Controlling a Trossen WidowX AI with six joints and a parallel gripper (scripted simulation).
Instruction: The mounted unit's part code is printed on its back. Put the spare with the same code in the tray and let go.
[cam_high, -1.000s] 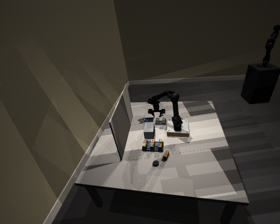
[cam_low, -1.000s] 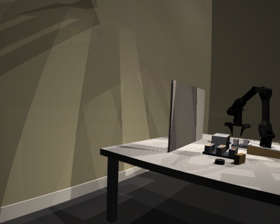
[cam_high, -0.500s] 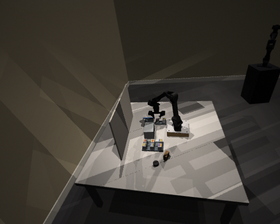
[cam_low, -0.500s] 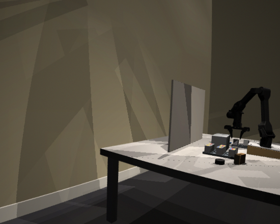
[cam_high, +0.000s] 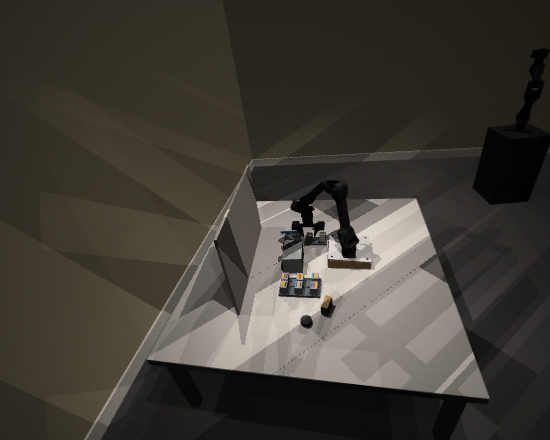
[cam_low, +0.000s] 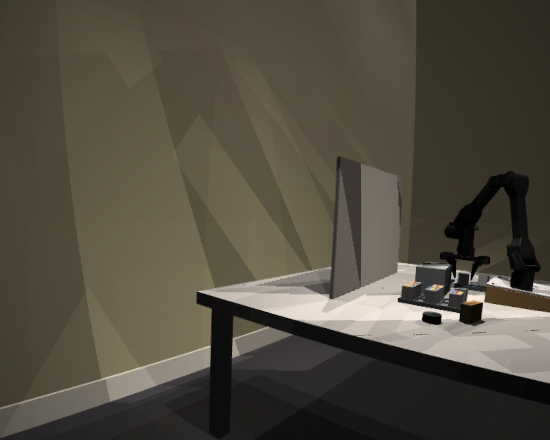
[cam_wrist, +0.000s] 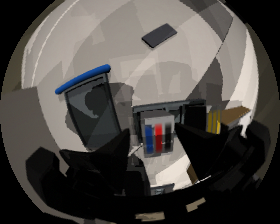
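Right now my gripper tip is 4 cm past the dark holder, 2 cm above it and 1 cm to the right of it. Round my gripper tip: upright grey panel: 34 cm ahead, 19 cm above, 16 cm to the left; blue-rimmed tray: 10 cm ahead, 3 cm to the right, 3 cm below; grey mounted unit: 19 cm to the left, 9 cm ahead, 2 cm above.
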